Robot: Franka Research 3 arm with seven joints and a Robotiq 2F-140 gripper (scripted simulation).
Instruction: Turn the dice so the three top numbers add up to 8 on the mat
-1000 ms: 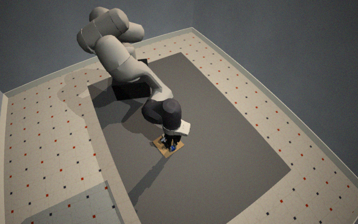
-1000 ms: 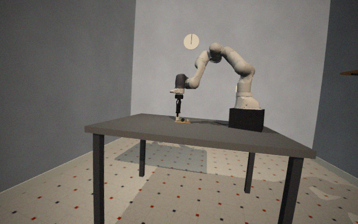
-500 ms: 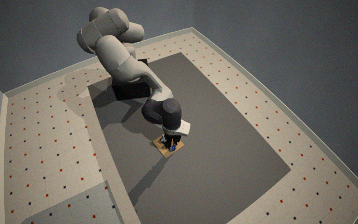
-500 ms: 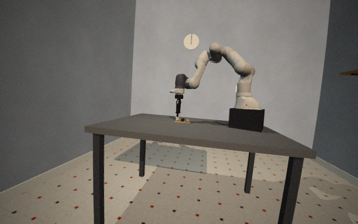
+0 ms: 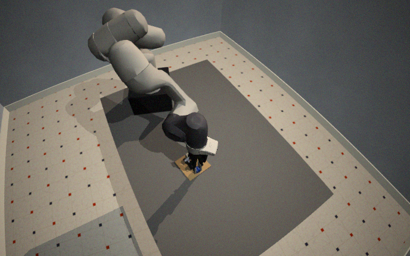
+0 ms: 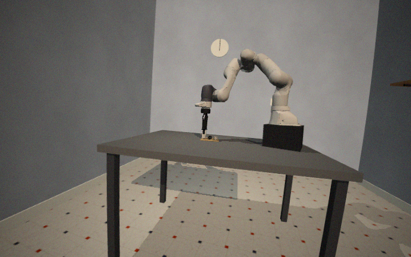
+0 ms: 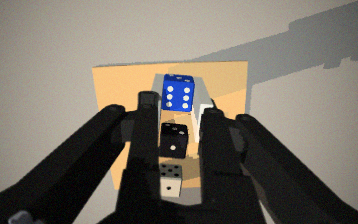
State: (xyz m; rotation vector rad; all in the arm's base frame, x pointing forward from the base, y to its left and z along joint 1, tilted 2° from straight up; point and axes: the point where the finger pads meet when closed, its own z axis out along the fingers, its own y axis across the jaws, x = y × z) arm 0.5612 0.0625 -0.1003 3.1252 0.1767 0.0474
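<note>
Right now the blue die is 2 cm below my hand. Round my hand: black die (5 cm behind, 3 cm below, 1 cm to the right); then white die (10 cm behind, 3 cm below, 1 cm to the right); then tan mat (5 cm behind, 4 cm below, 1 cm to the right).
</note>
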